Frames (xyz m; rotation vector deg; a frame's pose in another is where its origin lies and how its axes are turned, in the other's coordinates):
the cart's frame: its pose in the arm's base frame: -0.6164 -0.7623 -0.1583 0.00 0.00 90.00
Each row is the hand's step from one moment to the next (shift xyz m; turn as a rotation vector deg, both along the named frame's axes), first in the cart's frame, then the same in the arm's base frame.
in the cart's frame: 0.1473 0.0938 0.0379 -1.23 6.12 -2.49
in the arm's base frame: -0.0938 0.1473 0.0379 -6.12 -1.23 -2.49
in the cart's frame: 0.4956 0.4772 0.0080 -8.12 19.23 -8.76
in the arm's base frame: -0.4772 0.4956 0.0080 -19.23 -8.12 -8.76
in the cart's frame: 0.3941 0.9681 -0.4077 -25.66 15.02 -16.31
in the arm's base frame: -0.9681 0.3941 -0.4077 -15.02 -25.66 -16.31
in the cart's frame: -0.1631 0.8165 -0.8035 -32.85 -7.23 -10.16
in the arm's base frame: -0.8165 -0.1631 -0.8035 7.23 -32.85 -10.16
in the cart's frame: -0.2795 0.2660 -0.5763 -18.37 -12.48 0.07
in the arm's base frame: -0.2660 -0.2795 -0.5763 12.48 -18.37 0.07
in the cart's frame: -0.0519 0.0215 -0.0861 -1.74 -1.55 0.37
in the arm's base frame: -0.0215 -0.0519 -0.0861 1.55 -1.74 0.37
